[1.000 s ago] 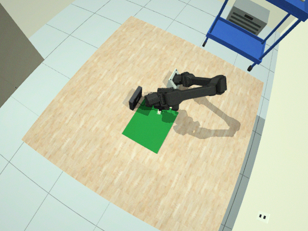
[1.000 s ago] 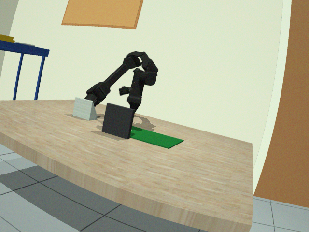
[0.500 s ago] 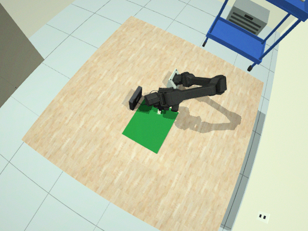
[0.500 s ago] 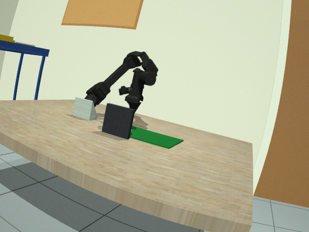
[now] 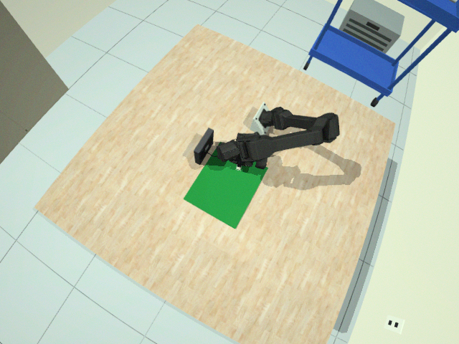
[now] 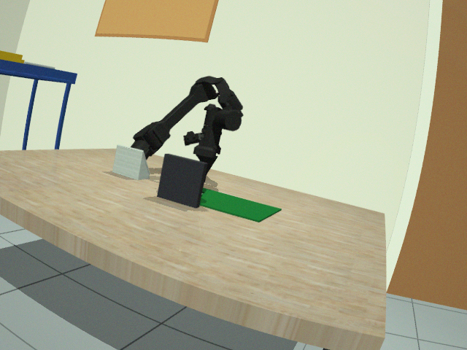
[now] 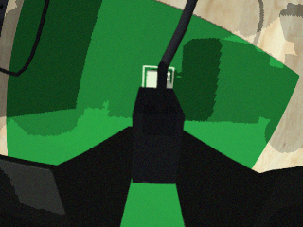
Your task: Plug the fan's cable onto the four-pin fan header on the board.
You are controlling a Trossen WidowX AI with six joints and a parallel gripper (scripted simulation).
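My gripper tip is 10 mm past the white four-pin header and 50 mm above it. The rest, counted from my gripper tip: dark fan plug 10 mm behind, 10 mm above; then green board 80 mm ahead, 10 mm to the right, 70 mm below; then black fan 160 mm to the right, 10 mm above.
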